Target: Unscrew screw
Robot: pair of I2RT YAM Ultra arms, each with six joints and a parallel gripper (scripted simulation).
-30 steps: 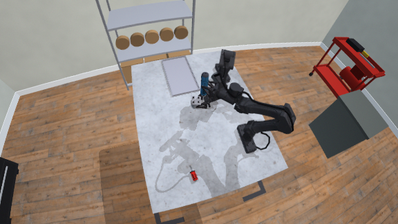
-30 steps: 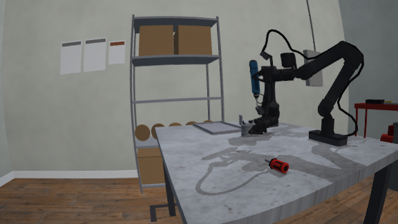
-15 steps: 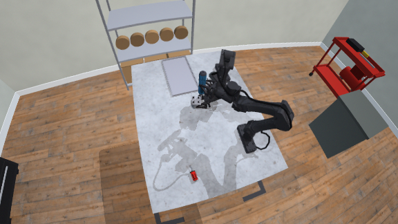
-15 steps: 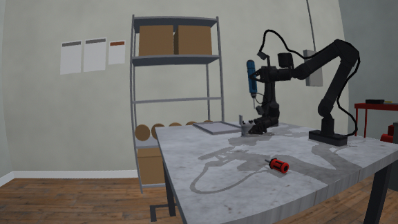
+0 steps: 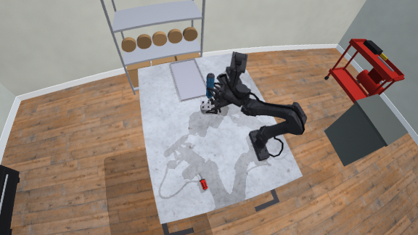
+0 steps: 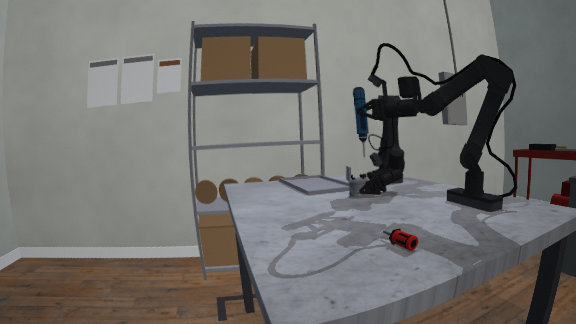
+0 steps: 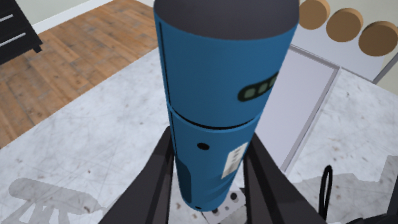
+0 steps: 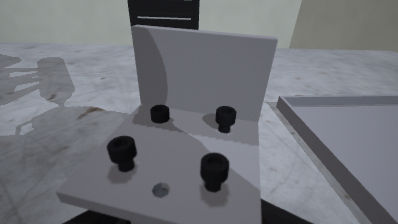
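Now: the joint module right at my right hand. Round my right hand: screw: 20 mm ahead, 10 mm to the left, 40 mm above; grey bracket: 50 mm above; bit: 10 mm behind, 50 mm to the left, 140 mm above.
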